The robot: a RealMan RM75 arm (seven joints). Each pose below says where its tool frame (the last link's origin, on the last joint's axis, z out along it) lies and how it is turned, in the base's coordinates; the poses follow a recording.
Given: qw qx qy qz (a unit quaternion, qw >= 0); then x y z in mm.
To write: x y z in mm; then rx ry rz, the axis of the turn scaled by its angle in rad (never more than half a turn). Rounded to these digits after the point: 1 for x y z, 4 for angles.
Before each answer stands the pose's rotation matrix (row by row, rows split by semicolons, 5 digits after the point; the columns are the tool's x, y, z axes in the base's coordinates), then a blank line. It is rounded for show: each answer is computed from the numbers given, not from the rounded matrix.
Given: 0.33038, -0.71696, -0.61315, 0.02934, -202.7, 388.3, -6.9
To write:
0.24637 0.85982 -0.44722; 0.89860 -0.02979 0.43776; 0.36308 -0.50972 -0.77998

-202.7, 388.3, -6.9, -1.8749, -1.6034, 0.0767
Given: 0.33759, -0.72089, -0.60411, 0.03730, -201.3, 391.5, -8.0
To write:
0.26731 0.84582 -0.46167; 0.89619 -0.04216 0.44167; 0.35411 -0.53180 -0.76928

-201.3, 391.5, -8.0, -1.8785, -1.5742, 0.0972
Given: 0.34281, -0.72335, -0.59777, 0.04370, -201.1, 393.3, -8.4
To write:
0.28152 0.83484 -0.47307; 0.89476 -0.05030 0.44370; 0.34662 -0.54819 -0.76114

-201.1, 393.3, -8.4, -1.8802, -1.5538, 0.1136
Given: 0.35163, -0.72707, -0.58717, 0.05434, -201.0, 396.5, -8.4
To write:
0.30455 0.81562 -0.49195; 0.89205 -0.06317 0.44751; 0.33392 -0.57514 -0.74681

-201.0, 396.5, -8.4, -1.8818, -1.5197, 0.1406
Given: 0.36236, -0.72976, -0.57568, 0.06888, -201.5, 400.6, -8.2
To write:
0.32770 0.79029 -0.51774; 0.89013 -0.07458 0.44956; 0.31667 -0.60817 -0.72790

-201.5, 400.6, -8.2, -1.8791, -1.4824, 0.1774
